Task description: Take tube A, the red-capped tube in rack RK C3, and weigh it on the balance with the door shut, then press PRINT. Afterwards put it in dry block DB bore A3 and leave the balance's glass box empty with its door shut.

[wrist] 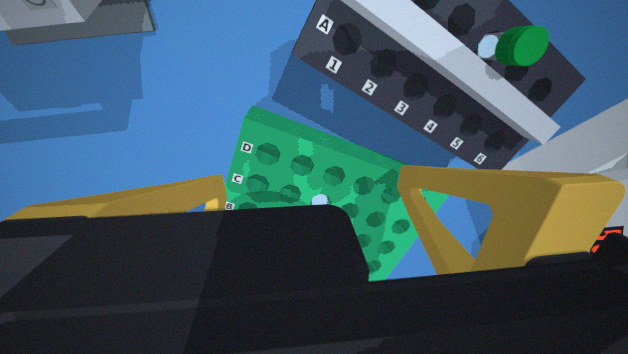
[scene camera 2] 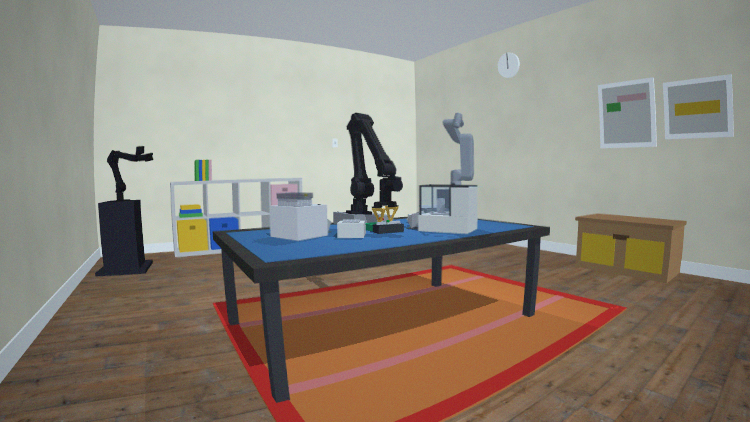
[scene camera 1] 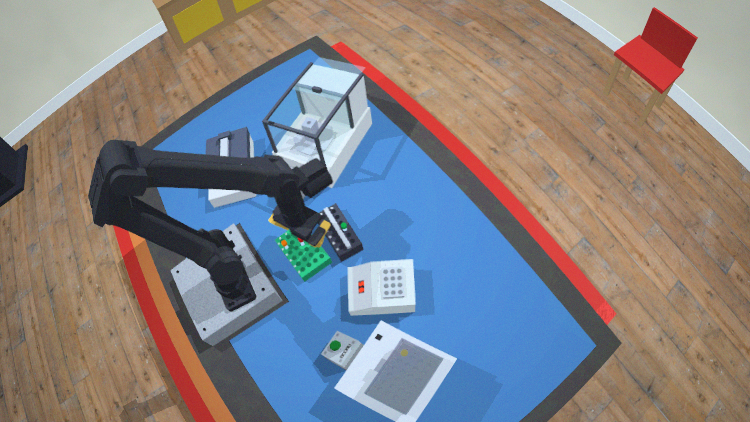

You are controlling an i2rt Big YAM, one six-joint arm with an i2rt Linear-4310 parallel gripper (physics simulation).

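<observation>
Tube A shows its red cap (scene camera 1: 301,241) in scene camera 1. Its pale neck (wrist: 320,200) shows in the wrist view, with the cap hidden behind the gripper body. It stands in the green rack (scene camera 1: 305,276) (scene camera 2: 369,226) (wrist: 282,130). My gripper (scene camera 1: 299,234) (scene camera 2: 385,220) (wrist: 314,181) is open and empty, low over the rack, its fingers apart on either side of the tube. The balance (scene camera 1: 352,149) (scene camera 2: 464,209) has a glass box with a small holder (scene camera 1: 310,124) inside; its door state is unclear. The white block with a red display (scene camera 1: 381,304) looks like dry block DB.
An orange-capped tube (scene camera 1: 283,243) is in the green rack. A dark rack (scene camera 1: 350,254) (wrist: 310,45) with a green-capped tube (scene camera 1: 344,225) (wrist: 522,46) stands close by. A dark-topped device (scene camera 1: 230,196) is beside the balance. A green-button box (scene camera 1: 346,362) adjoins a large white instrument (scene camera 1: 351,385).
</observation>
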